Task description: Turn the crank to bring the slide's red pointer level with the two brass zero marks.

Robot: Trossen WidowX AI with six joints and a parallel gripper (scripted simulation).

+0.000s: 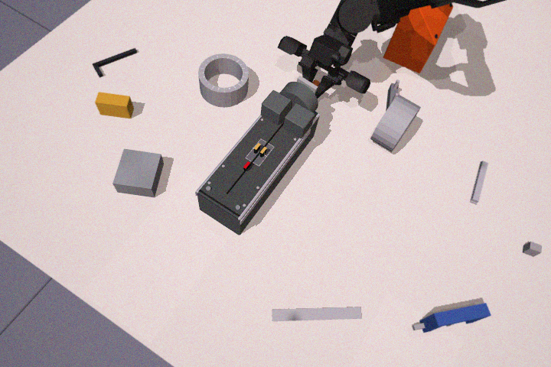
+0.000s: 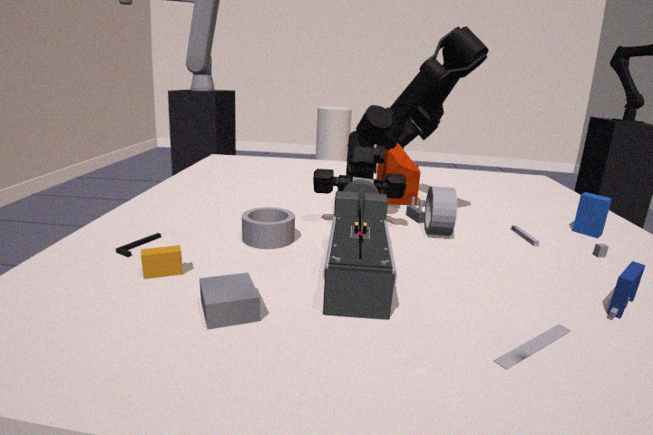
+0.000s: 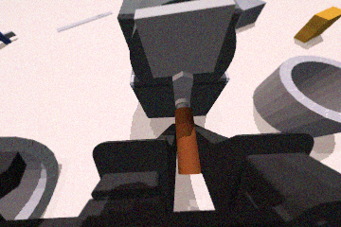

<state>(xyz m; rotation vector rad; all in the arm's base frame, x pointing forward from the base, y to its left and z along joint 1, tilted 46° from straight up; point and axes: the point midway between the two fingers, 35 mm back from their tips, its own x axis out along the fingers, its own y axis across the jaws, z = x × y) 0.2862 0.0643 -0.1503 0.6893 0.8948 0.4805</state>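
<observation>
My gripper tip is now 20 mm past the crank handle and 20 mm below it. The rest, counted from my gripper tip: red pointer (210 mm ahead, 20 mm to the left, 50 mm above); grey cube (320 mm ahead, 140 mm to the right, 20 mm below); yellow block (240 mm ahead, 280 mm to the right, 20 mm below).
</observation>
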